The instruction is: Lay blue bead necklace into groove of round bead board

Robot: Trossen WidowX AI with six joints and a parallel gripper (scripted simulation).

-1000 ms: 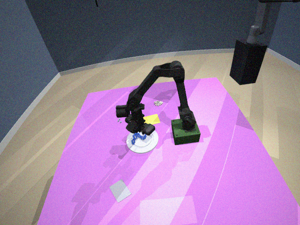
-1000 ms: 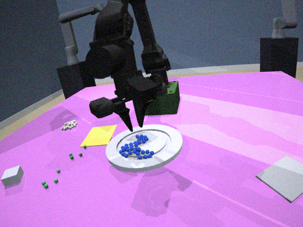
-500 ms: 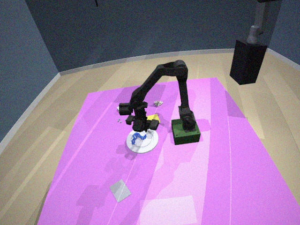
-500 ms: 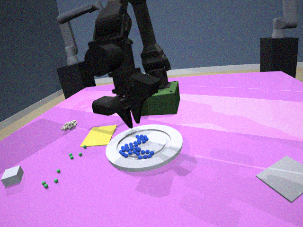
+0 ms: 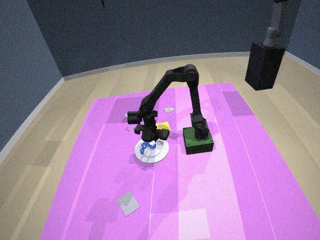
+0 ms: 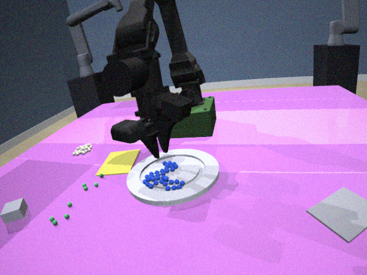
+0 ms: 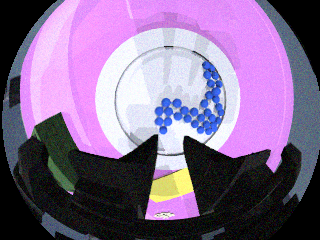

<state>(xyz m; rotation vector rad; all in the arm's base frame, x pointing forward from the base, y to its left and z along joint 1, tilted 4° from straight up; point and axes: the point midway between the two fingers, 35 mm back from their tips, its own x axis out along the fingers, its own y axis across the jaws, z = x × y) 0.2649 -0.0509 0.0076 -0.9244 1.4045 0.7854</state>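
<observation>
Right now the round white bead board is 2 cm ahead of my gripper tip, 2 cm to the left of it and 3 cm below it. Also, from my gripper tip: yellow sheet: 5 cm behind, 14 cm to the right, 4 cm below; then grey tile: 16 cm ahead, 33 cm to the left, 4 cm below; then cube: 17 cm ahead, 31 cm to the right, 3 cm below.
</observation>
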